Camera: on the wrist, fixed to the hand. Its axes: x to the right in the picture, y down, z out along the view.
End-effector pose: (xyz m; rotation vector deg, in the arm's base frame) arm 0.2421 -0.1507 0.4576 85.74 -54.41 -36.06
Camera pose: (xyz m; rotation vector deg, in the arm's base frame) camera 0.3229 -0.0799 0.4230 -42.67 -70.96 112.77
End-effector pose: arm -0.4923 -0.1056 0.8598 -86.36 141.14 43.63
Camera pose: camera -0.4268 -0.1551 0.9373 -102.87 -74.48 13.99
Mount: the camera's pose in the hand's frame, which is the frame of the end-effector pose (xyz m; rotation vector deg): -0.0222 -0.0485 -0.0995 8.67 48.04 172.35
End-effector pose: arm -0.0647 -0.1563 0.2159 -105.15 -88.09 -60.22
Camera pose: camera -0.1359 -0.2372 0.2494 -58.69 94.35 12.61
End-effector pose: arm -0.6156 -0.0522 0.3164 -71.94 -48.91 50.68
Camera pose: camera -0.5310 -0.1179 0.3519 68.49 -112.27 -76.42
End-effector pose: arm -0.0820 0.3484 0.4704 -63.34 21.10 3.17
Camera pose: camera -0.1181 0.2419 0.4800 -34.53 -127.90 -114.95
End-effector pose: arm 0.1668 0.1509 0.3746 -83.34 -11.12 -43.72
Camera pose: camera 0.0902 0.0689 0.3872 5.23 114.83 69.95
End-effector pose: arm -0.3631 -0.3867 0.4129 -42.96 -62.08 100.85
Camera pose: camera -0.2529 -0.3624 0.4147 80.55 -60.38 -51.82
